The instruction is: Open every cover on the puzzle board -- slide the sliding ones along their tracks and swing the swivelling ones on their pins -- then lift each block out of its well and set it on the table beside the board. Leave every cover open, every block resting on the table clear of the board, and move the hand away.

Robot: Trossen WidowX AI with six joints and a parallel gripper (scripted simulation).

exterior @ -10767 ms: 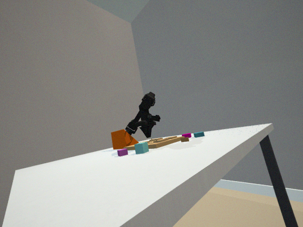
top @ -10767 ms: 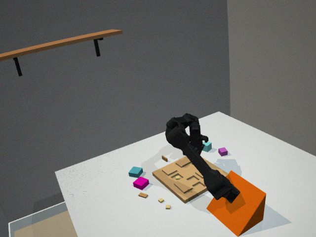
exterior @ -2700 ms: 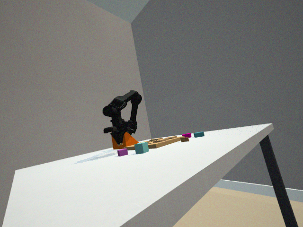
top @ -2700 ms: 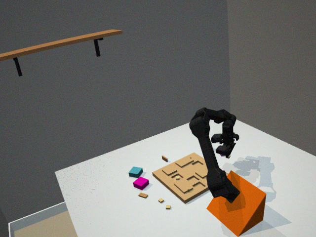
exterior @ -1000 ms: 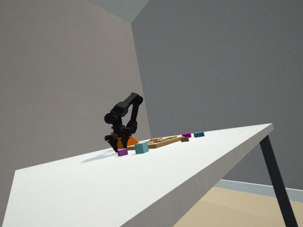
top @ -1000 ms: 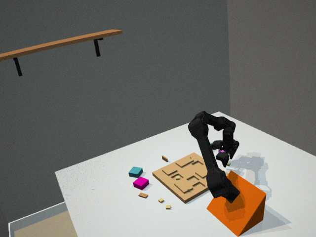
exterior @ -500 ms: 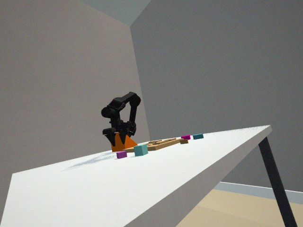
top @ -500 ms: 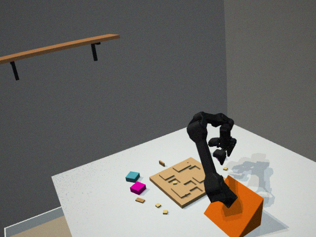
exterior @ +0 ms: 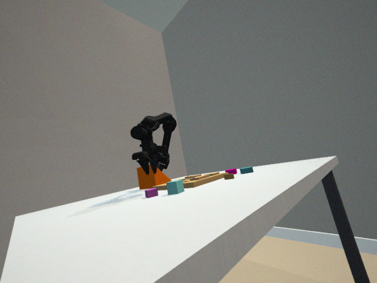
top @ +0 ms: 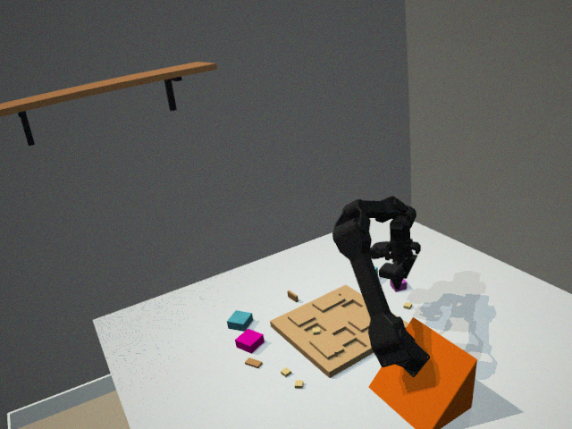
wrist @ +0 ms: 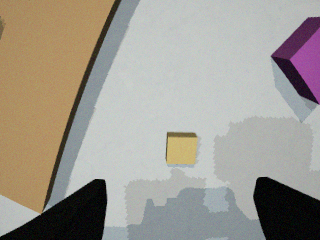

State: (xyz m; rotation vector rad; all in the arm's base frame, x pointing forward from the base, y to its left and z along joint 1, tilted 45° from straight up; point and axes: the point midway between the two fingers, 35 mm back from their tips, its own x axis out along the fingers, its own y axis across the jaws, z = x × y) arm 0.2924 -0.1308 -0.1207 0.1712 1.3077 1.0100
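My gripper tip is 23 cm to the right of the tan puzzle board, 7 cm above it and 2 cm short of it. Round my gripper tip: teal cube (19 cm ahead, 6 cm below, 1 cm to the right); purple block (10 cm ahead, 7 cm below, 6 cm to the right); magenta block (46 cm to the left, 10 cm ahead, 7 cm below).
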